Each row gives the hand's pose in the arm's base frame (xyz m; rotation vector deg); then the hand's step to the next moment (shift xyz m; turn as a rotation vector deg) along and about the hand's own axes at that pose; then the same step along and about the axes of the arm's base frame.
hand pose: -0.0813 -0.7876 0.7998 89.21 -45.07 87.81
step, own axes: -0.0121 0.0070 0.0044 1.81 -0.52 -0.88
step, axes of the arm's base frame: -0.0048 -0.0084 -0.0110 0.15 1.20 1.69
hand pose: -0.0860 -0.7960 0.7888 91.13 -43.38 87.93
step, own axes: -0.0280 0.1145 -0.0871 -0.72 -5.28 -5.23
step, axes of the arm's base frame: -0.1452 0.0124 -0.0161 1.67 7.10 -1.60
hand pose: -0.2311 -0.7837 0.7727 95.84 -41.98 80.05
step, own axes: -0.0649 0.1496 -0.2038 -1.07 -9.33 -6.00
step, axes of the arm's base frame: -0.2412 0.0977 -0.0199 4.61 9.75 -2.79
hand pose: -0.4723 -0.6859 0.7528 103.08 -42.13 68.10
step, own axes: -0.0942 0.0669 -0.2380 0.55 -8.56 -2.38
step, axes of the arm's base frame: -0.1938 0.1793 -0.0178 6.17 6.17 -1.77
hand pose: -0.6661 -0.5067 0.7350 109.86 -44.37 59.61
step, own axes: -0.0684 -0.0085 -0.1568 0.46 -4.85 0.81
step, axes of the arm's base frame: -0.0849 0.1484 -0.0095 4.38 1.61 -1.61
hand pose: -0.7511 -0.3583 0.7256 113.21 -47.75 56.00
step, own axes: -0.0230 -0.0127 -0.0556 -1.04 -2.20 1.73
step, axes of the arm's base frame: -0.0203 0.0580 -0.0007 1.84 -0.15 -2.35
